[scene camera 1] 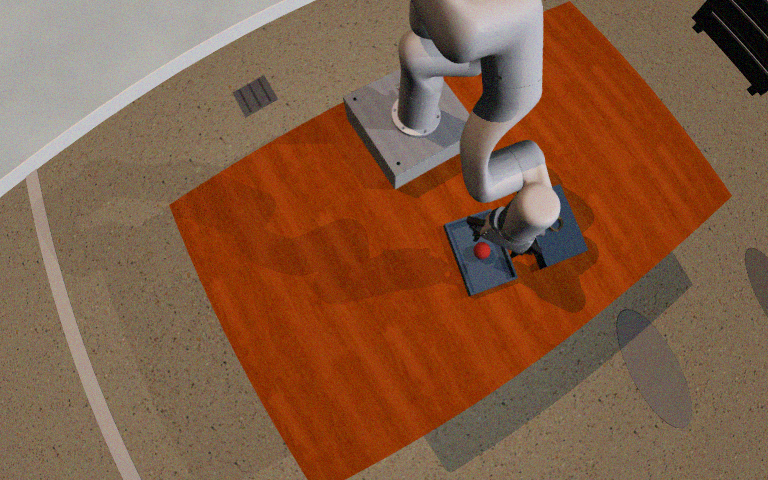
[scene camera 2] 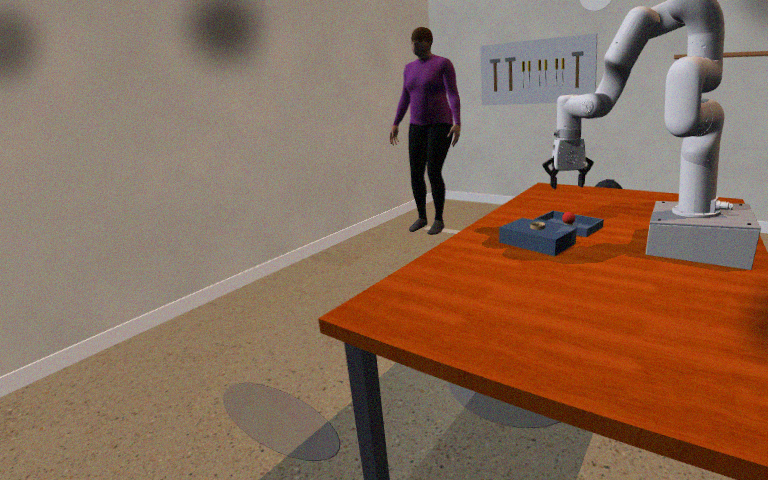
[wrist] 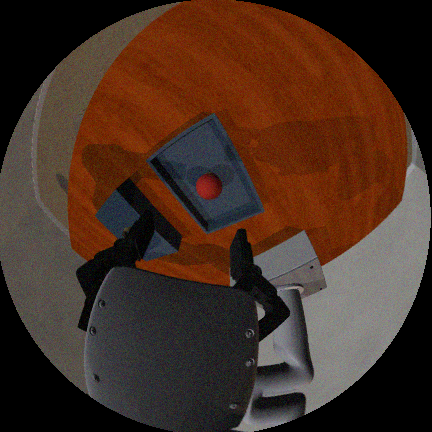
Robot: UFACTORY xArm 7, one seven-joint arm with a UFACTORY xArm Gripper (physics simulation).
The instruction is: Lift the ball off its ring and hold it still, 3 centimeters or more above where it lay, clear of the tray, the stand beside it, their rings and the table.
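Pixels of known places: gripper, fingertip midpoint: [scene camera 1: 495,243] [scene camera 2: 567,187] [wrist: 192,229]; arm's base at its link origin: [scene camera 1: 415,115] [scene camera 2: 696,212] [wrist: 283,292].
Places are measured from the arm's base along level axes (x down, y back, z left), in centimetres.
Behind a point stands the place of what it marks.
The red ball [scene camera 1: 481,250] @(x 5.2, y -37.5, z 1.7 cm) [scene camera 2: 568,217] @(x 6.4, y -36.7, z 4.2 cm) [wrist: 208,186] @(x 5.2, y -38.1, z 1.8 cm) rests inside the shallow blue tray [scene camera 1: 488,277] @(x 9.9, y -44.0, z 1.9 cm) [scene camera 2: 592,227] @(x 8.0, y -28.0, z 5.4 cm) [wrist: 200,142] @(x 10.0, y -43.7, z -0.1 cm); its ring is hidden under it. The blue stand [scene camera 1: 570,244] @(x 5.4, y -45.2, z 24.6 cm) [scene camera 2: 526,240] @(x 7.5, y -38.7, z 29.4 cm) [wrist: 116,214] @(x 5.3, y -44.1, z 21.5 cm) is beside the tray, with a gap between them, and a tan ring [scene camera 1: 561,225] @(x 4.4, y -39.8, z 24.1 cm) [scene camera 2: 538,228] @(x 4.9, y -37.4, z 24.6 cm) lies on its top. My gripper [scene camera 1: 498,243] @(x -3.3, y -38.3, z 2.8 cm) [scene camera 2: 567,185] @(x -3.3, y -38.3, z 2.8 cm) [wrist: 192,229] @(x -3.3, y -38.3, z 2.8 cm) is open and empty, pointing down. It hangs well above the tray and ball; in the wrist view the ball appears beyond the fingertips.
The orange table [scene camera 1: 339,367] @(x 10.3, y -50.8, z -40.8 cm) [scene camera 2: 566,316] @(x 10.3, y -12.9, z 59.3 cm) [wrist: 300,75] @(x 10.3, y -46.7, z -21.5 cm) bears the tray and stand. The arm's grey base block [scene camera 1: 385,141] @(x 0.2, y -4.2, z -10.0 cm) [scene camera 2: 696,243] @(x 5.1, y 2.8, z 12.3 cm) [wrist: 287,255] @(x 5.5, y -12.4, z -4.5 cm) stands behind the tray. A person in a purple top [scene camera 2: 430,84] stands beyond the table, by the wall.
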